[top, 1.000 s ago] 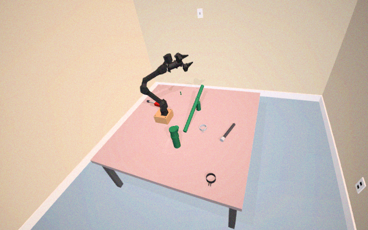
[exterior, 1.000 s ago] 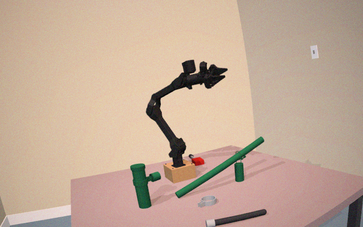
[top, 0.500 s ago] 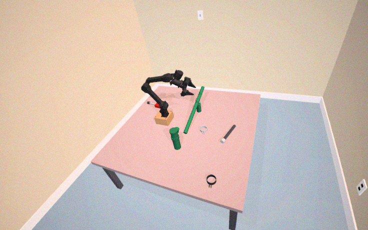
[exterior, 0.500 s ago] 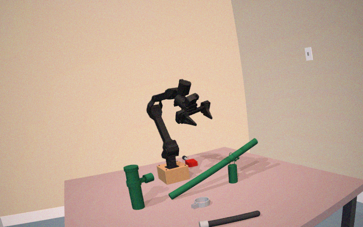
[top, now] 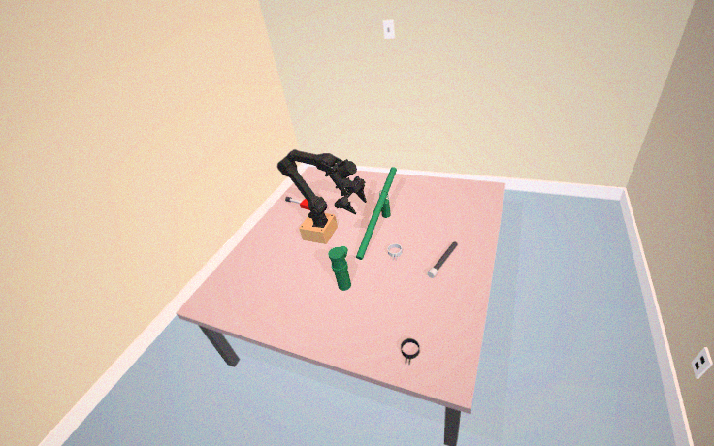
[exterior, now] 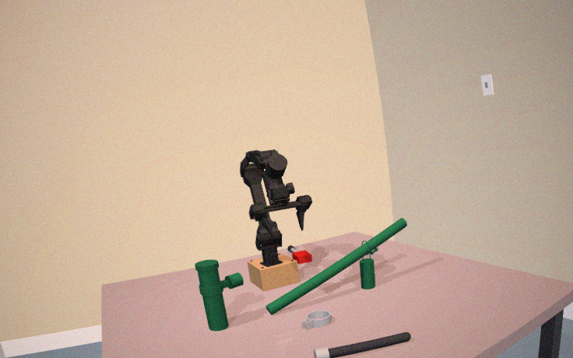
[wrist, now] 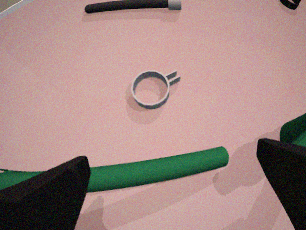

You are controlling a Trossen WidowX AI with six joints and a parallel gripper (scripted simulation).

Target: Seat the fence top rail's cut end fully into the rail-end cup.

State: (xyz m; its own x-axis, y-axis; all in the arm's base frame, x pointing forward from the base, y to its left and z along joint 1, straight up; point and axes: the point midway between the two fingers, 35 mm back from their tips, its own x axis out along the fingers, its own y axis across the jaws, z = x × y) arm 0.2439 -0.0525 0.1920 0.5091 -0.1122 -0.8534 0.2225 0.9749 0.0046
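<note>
Now: gripper tip 180 mm to the left of the rail-end cup, 120 mm above it and 50 mm past it. Also, from my gripper tip: red tool 520 mm behind, 310 mm to the left, 230 mm below; then grey band 230 mm below, 140 mm ahead, 20 mm to the right; then short green post 260 mm to the left, 140 mm below, 30 mm ahead.
</note>
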